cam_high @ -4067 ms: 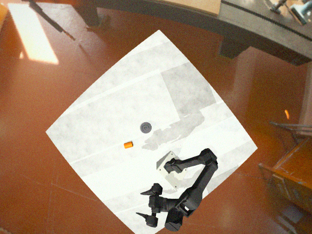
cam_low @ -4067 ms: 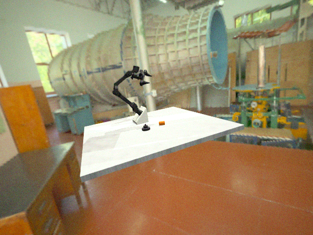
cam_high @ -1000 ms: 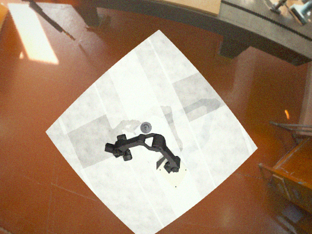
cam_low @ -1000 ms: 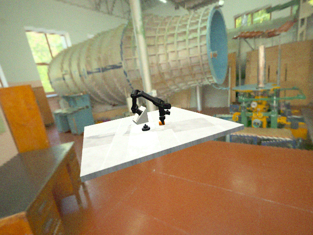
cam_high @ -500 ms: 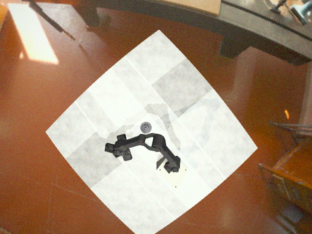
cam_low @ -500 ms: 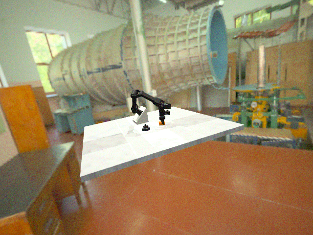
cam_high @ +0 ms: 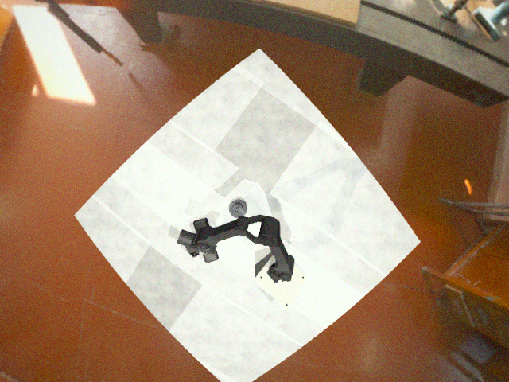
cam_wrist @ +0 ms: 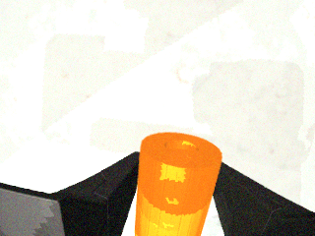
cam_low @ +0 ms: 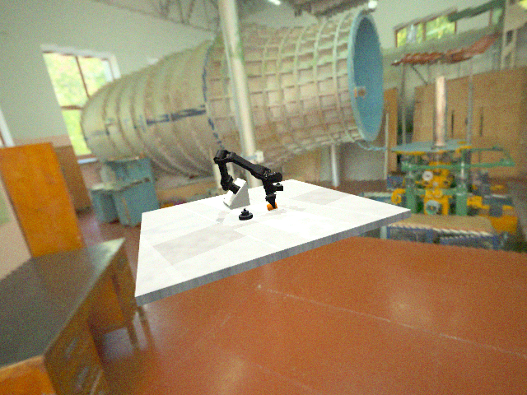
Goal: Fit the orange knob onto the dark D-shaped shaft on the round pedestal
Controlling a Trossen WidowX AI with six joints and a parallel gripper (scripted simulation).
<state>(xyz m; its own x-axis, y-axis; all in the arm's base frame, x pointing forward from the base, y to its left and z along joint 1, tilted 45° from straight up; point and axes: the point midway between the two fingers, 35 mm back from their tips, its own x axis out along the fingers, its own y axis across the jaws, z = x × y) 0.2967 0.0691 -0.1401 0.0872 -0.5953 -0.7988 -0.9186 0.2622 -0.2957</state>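
Now: gripper tip 10 mm short of the pedestal, 200 mm to the left of it and 10 mm below it. Round my gripper tip: orange knob 10 mm behind, 20 mm to the right, 10 mm above.
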